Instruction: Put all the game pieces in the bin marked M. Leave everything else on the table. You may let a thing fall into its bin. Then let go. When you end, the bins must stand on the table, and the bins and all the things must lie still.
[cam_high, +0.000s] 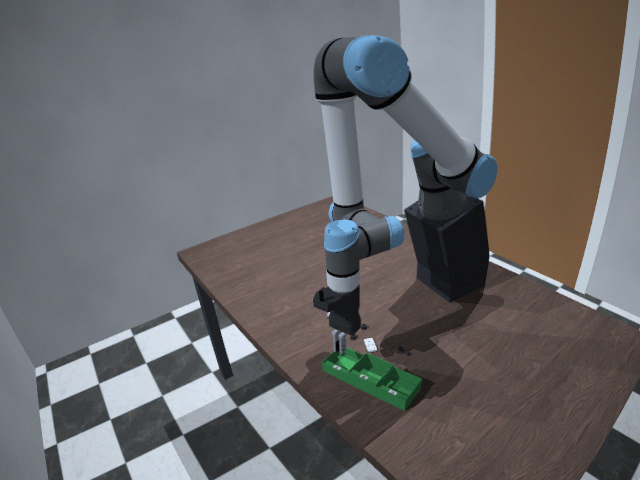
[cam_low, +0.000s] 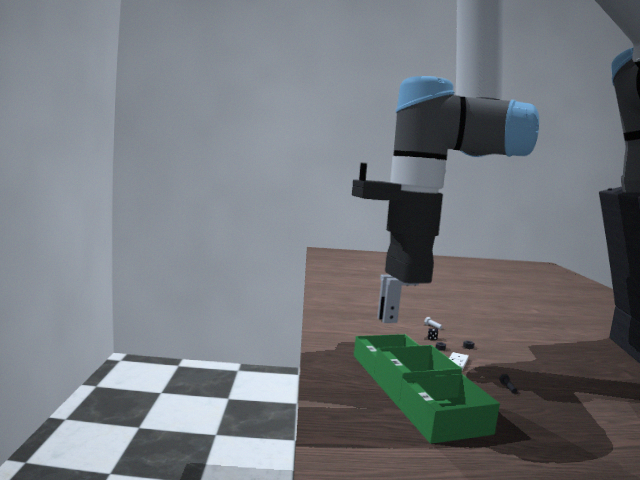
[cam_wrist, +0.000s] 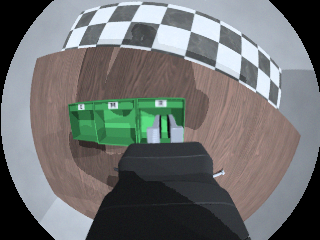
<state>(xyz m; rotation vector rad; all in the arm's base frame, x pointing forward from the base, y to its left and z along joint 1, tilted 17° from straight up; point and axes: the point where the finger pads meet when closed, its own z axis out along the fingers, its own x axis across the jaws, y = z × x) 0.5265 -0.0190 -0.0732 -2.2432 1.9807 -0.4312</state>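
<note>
Right now the green bin is 9 cm to the left of my hand, 6 cm below it and 2 cm behind it. The rest, counted from my hand: black die 13 cm behind, 10 cm to the right, 8 cm below; black bolt 16 cm behind, 9 cm to the left, 8 cm below; white domino 12 cm behind, 8 cm below, 1 cm to the left.
</note>
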